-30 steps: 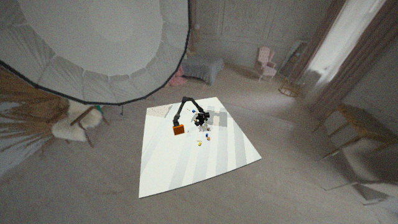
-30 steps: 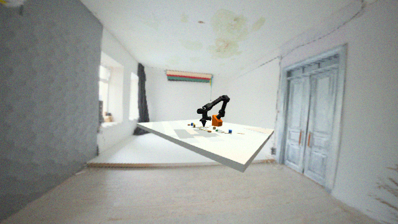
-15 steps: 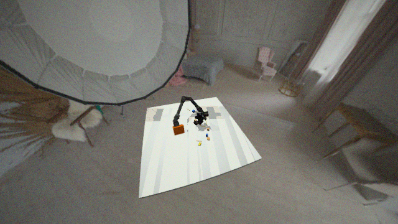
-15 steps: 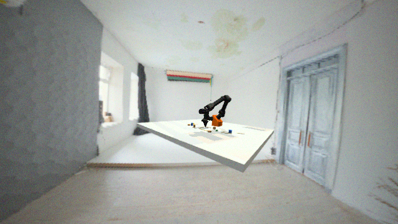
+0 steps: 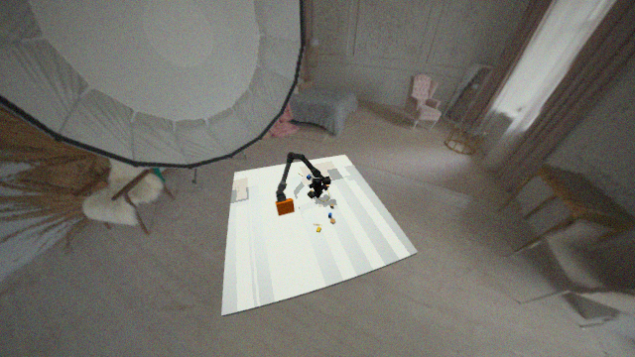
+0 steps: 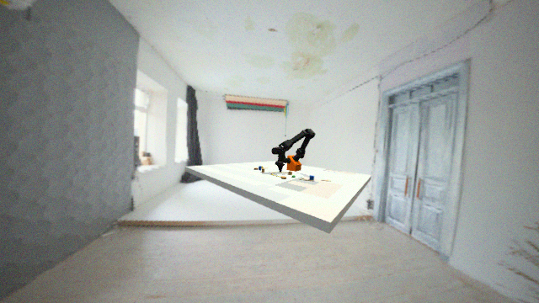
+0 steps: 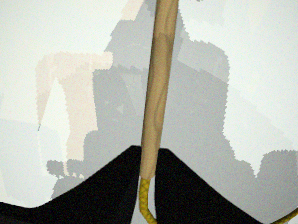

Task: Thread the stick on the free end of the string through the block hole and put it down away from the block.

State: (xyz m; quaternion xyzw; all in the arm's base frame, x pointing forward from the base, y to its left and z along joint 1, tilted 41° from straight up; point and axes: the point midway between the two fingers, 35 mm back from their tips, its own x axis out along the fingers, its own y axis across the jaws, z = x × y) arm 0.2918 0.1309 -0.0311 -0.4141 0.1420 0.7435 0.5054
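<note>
Now: the wooden block 80 mm to the left of my gripper tip and 40 mm behind it. From my gripper tip the other things lie so: green block: 160 mm to the left, 10 mm below, 10 mm ahead; then yellow piece: 310 mm to the right, 50 mm behind, 10 mm below; then blue cube: 290 mm to the left, 40 mm behind.
</note>
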